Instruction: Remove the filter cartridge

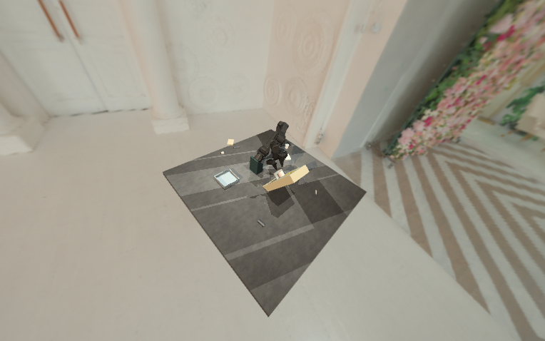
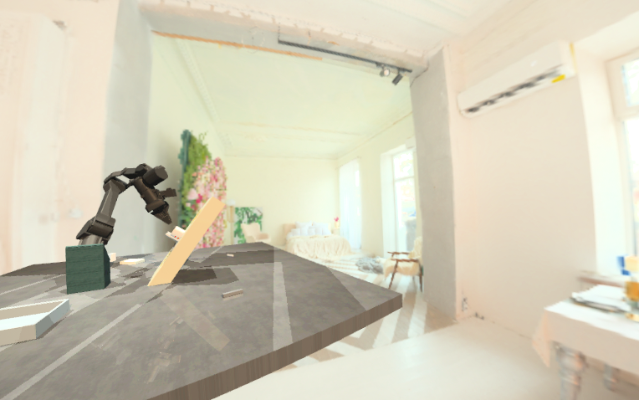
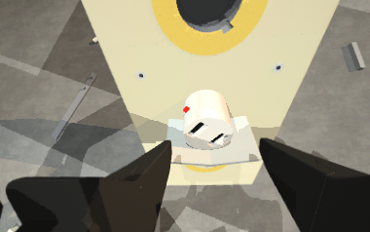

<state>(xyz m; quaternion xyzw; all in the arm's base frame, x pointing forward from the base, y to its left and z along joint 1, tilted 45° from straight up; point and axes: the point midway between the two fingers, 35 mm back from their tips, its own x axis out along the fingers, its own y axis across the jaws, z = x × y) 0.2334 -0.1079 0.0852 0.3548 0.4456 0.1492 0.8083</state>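
My gripper tip is 2 cm short of the round filter cartridge and 4 cm above it. From my gripper tip the other things lie so: beige service panel (7 cm ahead, 6 cm below); then tray (33 cm behind, 26 cm to the right, 21 cm below).
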